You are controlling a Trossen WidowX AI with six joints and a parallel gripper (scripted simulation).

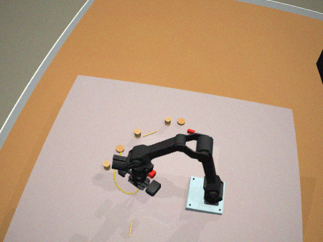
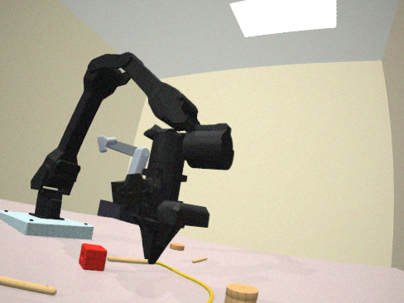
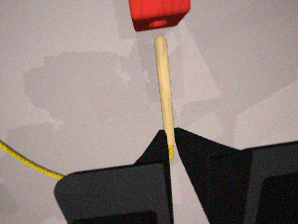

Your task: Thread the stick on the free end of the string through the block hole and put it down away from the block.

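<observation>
Now: gripper tip 80 mm to the left of the red block and 40 mm past it. The rest, counted from my gripper tip: round button (190 mm to the right, 130 mm ahead, 10 mm below).
</observation>
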